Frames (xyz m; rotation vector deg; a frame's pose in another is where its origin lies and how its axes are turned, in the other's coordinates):
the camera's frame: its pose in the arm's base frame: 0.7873 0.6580 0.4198 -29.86 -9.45 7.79
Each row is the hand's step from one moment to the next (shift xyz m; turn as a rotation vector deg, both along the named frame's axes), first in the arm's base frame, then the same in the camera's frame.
Working: the arm's base frame: its pose in the camera's frame: -0.9333 -0.2846 -0.5264 29.86 9.45 -7.79

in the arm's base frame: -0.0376 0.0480 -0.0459 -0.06 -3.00 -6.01
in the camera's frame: -0.0342 0.0677 -0.0089 -1.30 0.46 -6.57
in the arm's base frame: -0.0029 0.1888 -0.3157 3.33 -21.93 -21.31
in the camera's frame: -0.0091 0.3218 -0.1780 -3.08 -8.36 -29.44
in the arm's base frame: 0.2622 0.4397 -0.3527 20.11 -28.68 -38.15
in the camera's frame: 0.2885 0.5329 -0.1390 10.12 -7.12 -50.29
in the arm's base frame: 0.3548 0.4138 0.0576 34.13 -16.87 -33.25
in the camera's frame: 0.4246 0.2954 0.1814 26.44 -0.67 -43.08
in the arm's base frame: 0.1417 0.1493 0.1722 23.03 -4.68 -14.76
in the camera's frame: 0.1850 0.0289 0.1922 19.92 1.43 -19.27
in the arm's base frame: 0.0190 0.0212 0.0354 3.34 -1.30 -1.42
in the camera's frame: 0.0265 -0.0013 0.0369 2.87 -0.69 -2.48
